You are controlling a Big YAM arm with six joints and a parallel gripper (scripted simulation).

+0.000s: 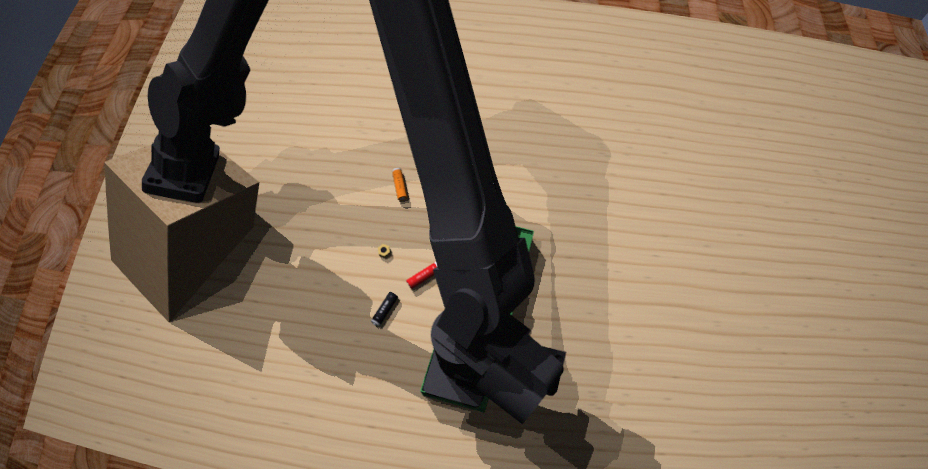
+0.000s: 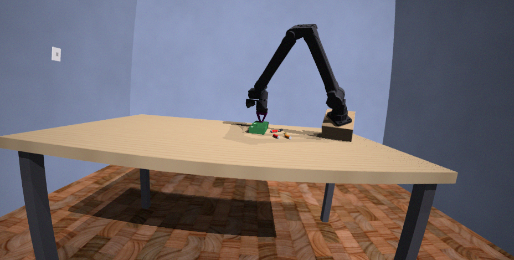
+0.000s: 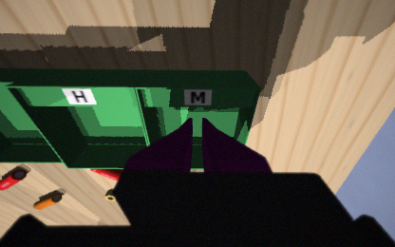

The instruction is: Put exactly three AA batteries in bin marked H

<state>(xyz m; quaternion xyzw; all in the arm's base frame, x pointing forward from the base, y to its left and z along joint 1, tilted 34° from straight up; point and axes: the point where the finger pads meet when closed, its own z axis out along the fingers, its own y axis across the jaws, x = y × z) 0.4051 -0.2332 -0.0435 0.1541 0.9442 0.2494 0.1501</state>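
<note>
Right now my hand is 2 cm short of the green bin, 8 cm to the right of it and 2 cm above it. Round my hand: black AA battery 11 cm behind, 8 cm to the left, 3 cm below; orange AA battery 11 cm behind, 27 cm to the left, 3 cm below; yellow nut 12 cm behind, 17 cm to the left, 3 cm below.
</note>
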